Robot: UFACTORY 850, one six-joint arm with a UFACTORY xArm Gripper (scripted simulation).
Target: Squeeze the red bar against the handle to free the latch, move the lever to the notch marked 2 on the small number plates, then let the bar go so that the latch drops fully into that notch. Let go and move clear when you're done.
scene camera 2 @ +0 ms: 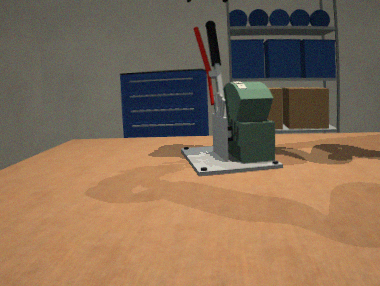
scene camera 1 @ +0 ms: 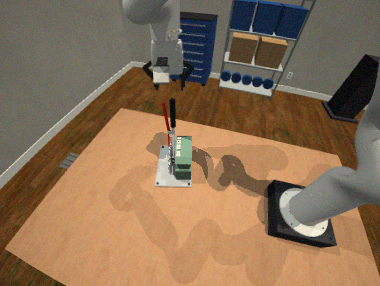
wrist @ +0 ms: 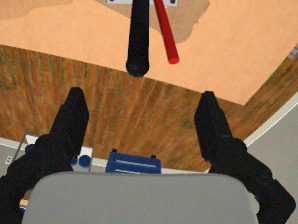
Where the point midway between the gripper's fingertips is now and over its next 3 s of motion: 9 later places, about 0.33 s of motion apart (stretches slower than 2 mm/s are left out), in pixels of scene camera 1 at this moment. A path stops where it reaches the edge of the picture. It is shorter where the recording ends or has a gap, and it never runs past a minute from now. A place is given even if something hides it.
My gripper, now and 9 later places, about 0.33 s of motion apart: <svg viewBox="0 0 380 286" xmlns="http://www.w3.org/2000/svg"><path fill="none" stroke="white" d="M169 88L169 89L170 90L170 92L170 93L170 95L170 95L170 96L170 99L170 103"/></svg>
